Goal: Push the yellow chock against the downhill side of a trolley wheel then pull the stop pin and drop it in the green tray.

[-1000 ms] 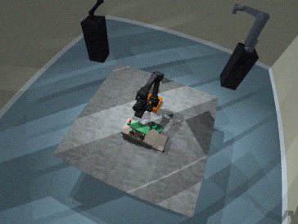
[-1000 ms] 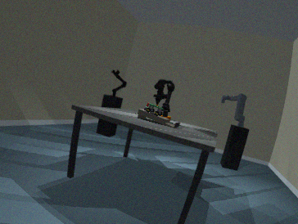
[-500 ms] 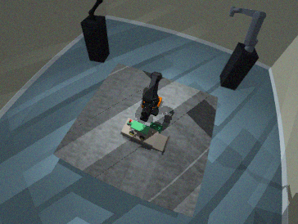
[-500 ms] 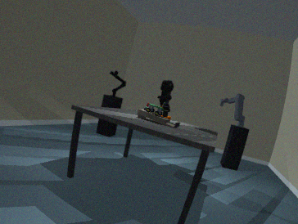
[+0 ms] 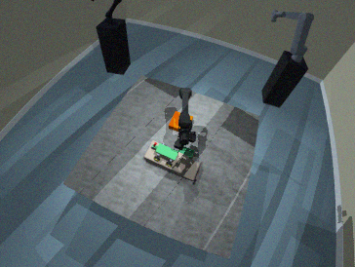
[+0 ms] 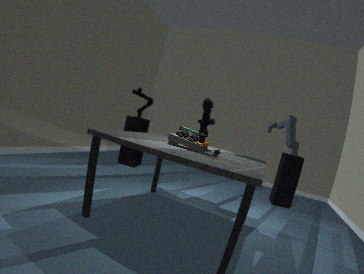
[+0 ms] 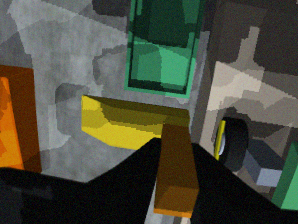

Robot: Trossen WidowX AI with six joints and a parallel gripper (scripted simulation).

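Right now my gripper tip is 2 cm past the yellow chock and 1 cm above it. Round my gripper tip: beige ramp (10 cm ahead, 8 cm to the right, 11 cm below); then green trolley (9 cm ahead, 9 cm to the right, 5 cm below); then green tray (1 cm behind, 5 cm to the left, 16 cm below).
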